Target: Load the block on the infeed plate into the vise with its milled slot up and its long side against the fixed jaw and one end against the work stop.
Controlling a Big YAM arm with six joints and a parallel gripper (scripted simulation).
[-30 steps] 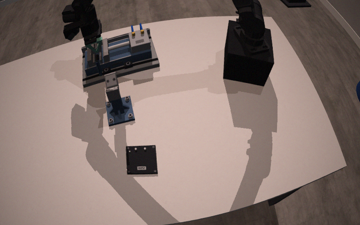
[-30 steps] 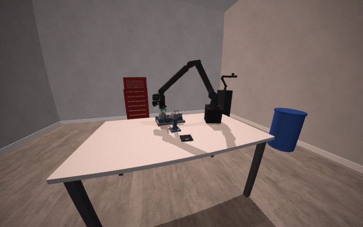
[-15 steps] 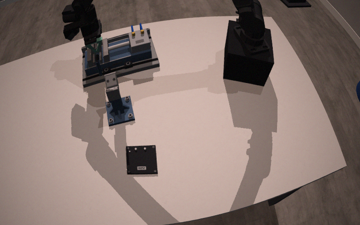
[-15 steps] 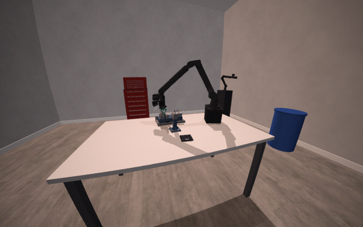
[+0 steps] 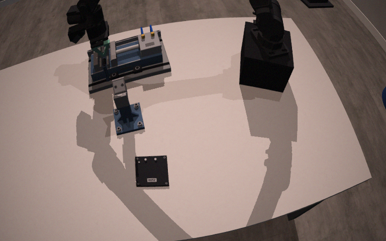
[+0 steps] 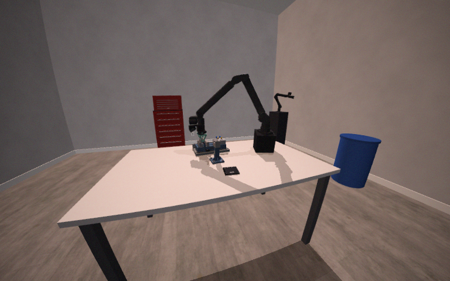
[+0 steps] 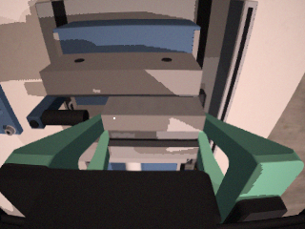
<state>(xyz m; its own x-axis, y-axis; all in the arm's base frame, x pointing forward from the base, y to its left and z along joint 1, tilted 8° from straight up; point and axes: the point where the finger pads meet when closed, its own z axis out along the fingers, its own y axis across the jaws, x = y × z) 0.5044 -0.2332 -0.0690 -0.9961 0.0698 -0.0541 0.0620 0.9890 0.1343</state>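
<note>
The part is 10 mm above my hand. The rest, counted from my hand: fixed jaw: 30 mm ahead, 20 mm to the left, 20 mm below; moving jaw: 30 mm behind, 20 mm to the left, 20 mm below; dark short rod: 70 mm to the left, 10 mm below.
</note>
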